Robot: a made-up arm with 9 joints. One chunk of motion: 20 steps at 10 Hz.
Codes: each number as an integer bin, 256 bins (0 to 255) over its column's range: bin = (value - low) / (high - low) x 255, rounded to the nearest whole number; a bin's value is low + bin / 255 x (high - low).
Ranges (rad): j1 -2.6..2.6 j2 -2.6..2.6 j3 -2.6..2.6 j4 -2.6..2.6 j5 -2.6..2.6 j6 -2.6..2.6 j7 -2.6..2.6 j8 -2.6..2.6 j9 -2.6..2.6
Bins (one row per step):
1: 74 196 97 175 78 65 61 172 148
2: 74 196 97 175 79 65 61 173 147
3: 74 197 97 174 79 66 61 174 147
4: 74 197 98 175 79 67 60 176 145
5: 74 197 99 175 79 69 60 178 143
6: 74 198 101 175 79 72 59 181 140
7: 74 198 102 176 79 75 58 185 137
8: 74 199 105 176 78 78 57 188 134
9: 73 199 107 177 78 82 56 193 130
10: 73 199 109 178 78 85 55 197 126
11: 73 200 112 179 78 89 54 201 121
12: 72 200 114 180 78 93 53 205 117
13: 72 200 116 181 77 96 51 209 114
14: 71 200 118 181 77 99 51 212 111
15: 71 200 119 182 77 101 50 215 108
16: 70 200 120 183 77 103 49 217 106
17: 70 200 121 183 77 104 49 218 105
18: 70 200 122 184 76 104 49 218 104
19: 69 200 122 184 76 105 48 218 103
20: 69 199 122 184 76 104 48 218 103
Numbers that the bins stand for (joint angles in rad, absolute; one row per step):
1: -1.0910 1.3969 -0.6220 0.9686 -1.0094 -1.2745 -1.3561 0.9075 0.4180
2: -1.0910 1.3969 -0.6220 0.9686 -0.9890 -1.2745 -1.3561 0.9278 0.3976
3: -1.0910 1.4173 -0.6220 0.9482 -0.9890 -1.2541 -1.3561 0.9482 0.3976
4: -1.0910 1.4173 -0.6016 0.9686 -0.9890 -1.2337 -1.3765 0.9890 0.3569
5: -1.0910 1.4173 -0.5812 0.9686 -0.9890 -1.1929 -1.3765 1.0298 0.3161
6: -1.0910 1.4376 -0.5404 0.9686 -0.9890 -1.1318 -1.3969 1.0910 0.2549
7: -1.0910 1.4376 -0.5200 0.9890 -0.9890 -1.0706 -1.4173 1.1725 0.1937
8: -1.0910 1.4580 -0.4588 0.9890 -1.0094 -1.0094 -1.4376 1.2337 0.1325
9: -1.1114 1.4580 -0.4180 1.0094 -1.0094 -0.9278 -1.4580 1.3357 0.0510
10: -1.1114 1.4580 -0.3773 1.0298 -1.0094 -0.8667 -1.4784 1.4173 -0.0306
11: -1.1114 1.4784 -0.3161 1.0502 -1.0094 -0.7851 -1.4988 1.4988 -0.1325
12: -1.1318 1.4784 -0.2753 1.0706 -1.0094 -0.7035 -1.5192 1.5804 -0.2141
13: -1.1318 1.4784 -0.2345 1.0910 -1.0298 -0.6424 -1.5600 1.6620 -0.2753
14: -1.1522 1.4784 -0.1937 1.0910 -1.0298 -0.5812 -1.5600 1.7231 -0.3365
15: -1.1522 1.4784 -0.1733 1.1114 -1.0298 -0.5404 -1.5804 1.7843 -0.3976
16: -1.1725 1.4784 -0.1529 1.1318 -1.0298 -0.4996 -1.6008 1.8251 -0.4384
17: -1.1725 1.4784 -0.1325 1.1318 -1.0298 -0.4792 -1.6008 1.8455 -0.4588
18: -1.1725 1.4784 -0.1122 1.1522 -1.0502 -0.4792 -1.6008 1.8455 -0.4792
19: -1.1929 1.4784 -0.1122 1.1522 -1.0502 -0.4588 -1.6212 1.8455 -0.4996
20: -1.1929 1.4580 -0.1122 1.1522 -1.0502 -0.4792 -1.6212 1.8455 -0.4996

